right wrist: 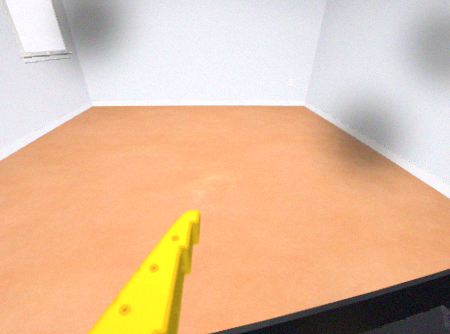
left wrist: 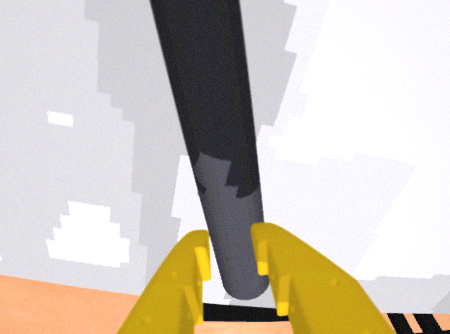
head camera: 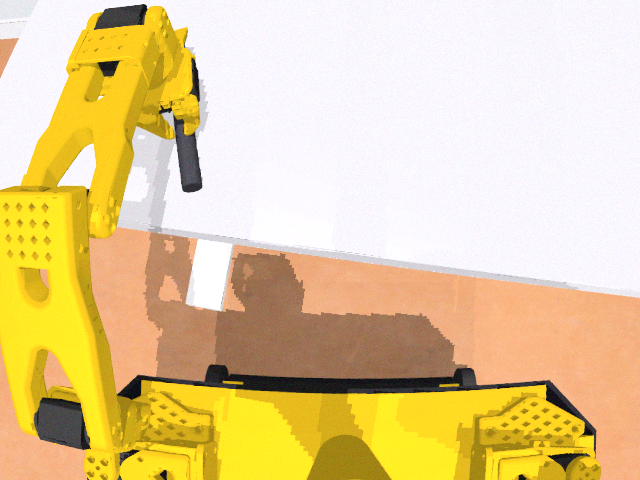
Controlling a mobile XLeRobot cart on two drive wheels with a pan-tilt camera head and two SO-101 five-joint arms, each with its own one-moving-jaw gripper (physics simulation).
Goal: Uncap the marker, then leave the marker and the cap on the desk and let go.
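Where they show: left end effector, tool point: [left wrist: 208,247] [head camera: 173,134]; right end effector, tool point: [right wrist: 199,222]; left arm's base, origin of the base link: [head camera: 137,458]; right arm's base, origin of the base link: [head camera: 546,464].
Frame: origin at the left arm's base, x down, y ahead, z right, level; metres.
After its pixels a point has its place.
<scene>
A dark grey marker [head camera: 187,155] {x 0.036, y 0.261, z 0.014 m} lies on the white desk [head camera: 412,130] {x 0.055, y 0.296, z 0.212 m} near its front left corner, pointing toward the desk edge. I cannot tell its cap from its body. My left gripper [head camera: 182,111] stands over the marker's far end with its jaws drawn together. In the left wrist view the two jaws [left wrist: 228,231] {x 0.023, y 0.277, z 0.002 m} stand side by side with a narrow gap, and the marker [left wrist: 216,126] {x 0.036, y 0.302, z 0.002 m} shows in that gap. The marker rests on the desk. My right gripper [right wrist: 193,220] shows only one notched jaw over the floor, so it is fully open and empty.
The desk's front edge runs across the head view, with a white desk leg [head camera: 208,275] below its left part. My cart's yellow and black base [head camera: 338,427] {x 0.000, y 0.038, z 0.150 m} stands on the orange floor just before the desk. The right wrist view shows white room walls.
</scene>
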